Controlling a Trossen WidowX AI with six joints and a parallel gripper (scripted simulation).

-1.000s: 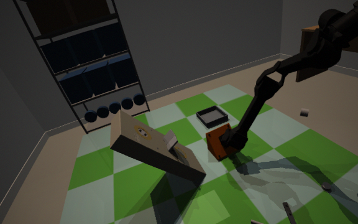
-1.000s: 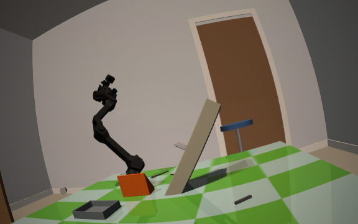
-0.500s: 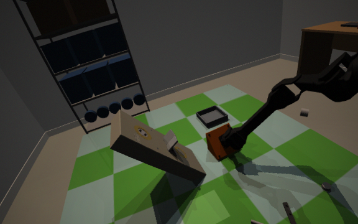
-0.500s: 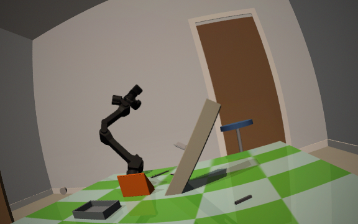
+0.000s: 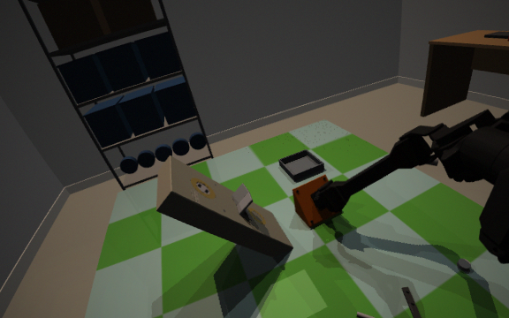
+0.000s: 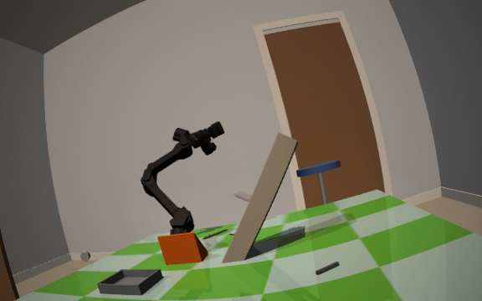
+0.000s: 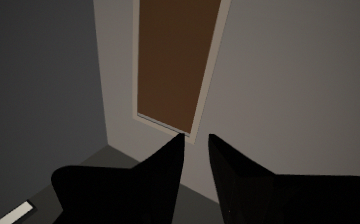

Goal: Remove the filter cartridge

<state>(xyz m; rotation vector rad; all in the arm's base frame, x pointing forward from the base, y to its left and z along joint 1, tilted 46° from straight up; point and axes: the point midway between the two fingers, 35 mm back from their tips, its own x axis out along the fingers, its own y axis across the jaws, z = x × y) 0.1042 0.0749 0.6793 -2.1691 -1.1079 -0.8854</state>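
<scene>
Right now the round filter cartridge is 620 mm to the right of my gripper tip, 220 mm below it and 210 mm ahead of it. Also, from my gripper tip: dark tray: 840 mm to the right, 470 mm below, 260 mm behind; then grey bracket: 600 mm to the right, 310 mm below, 110 mm ahead; then tan service panel: 610 mm to the right, 290 mm below, 160 mm ahead.
</scene>
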